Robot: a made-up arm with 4 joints. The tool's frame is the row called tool.
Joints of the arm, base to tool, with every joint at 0 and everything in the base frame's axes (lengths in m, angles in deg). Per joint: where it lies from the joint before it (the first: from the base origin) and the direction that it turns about. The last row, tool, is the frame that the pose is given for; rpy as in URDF.
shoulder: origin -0.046 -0.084 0.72 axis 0 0 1
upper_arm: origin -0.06 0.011 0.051 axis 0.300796 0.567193 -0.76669
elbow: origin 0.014 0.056 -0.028 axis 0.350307 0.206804 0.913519
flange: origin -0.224 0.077 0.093 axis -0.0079 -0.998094 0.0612
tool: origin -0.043 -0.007 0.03 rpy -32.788 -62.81 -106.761
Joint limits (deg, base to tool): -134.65..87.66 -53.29..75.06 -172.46..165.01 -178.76..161
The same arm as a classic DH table. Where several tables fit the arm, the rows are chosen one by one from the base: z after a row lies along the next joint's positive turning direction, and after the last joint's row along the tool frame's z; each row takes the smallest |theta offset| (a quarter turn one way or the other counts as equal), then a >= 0, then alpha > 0; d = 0 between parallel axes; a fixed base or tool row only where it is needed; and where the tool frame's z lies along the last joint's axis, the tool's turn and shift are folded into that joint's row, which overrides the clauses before.
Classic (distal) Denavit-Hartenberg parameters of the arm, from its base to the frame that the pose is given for. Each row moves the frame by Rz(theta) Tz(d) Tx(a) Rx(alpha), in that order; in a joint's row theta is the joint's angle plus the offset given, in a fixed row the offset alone. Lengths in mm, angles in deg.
base (fixed): d 0, theta0 61.29, a -95.8, alpha 0
shoulder: d 749, theta0 -89.23, a -58.2, alpha -140.06
upper_arm: d 40.1, theta0 14, a -19.5, alpha 118.54
elbow: d 35.8, theta0 37.51, a -244.5, alpha 98.82
flange: d -72.9, theta0 -39.53, a -46.9, alpha -122.76
tool (fixed): d -26.9, theta0 -144.18, a 0, alpha 0
Joint limits (deg, base to tool): -134.65..87.66 -53.29..75.06 -172.46..165.01 -178.76..161

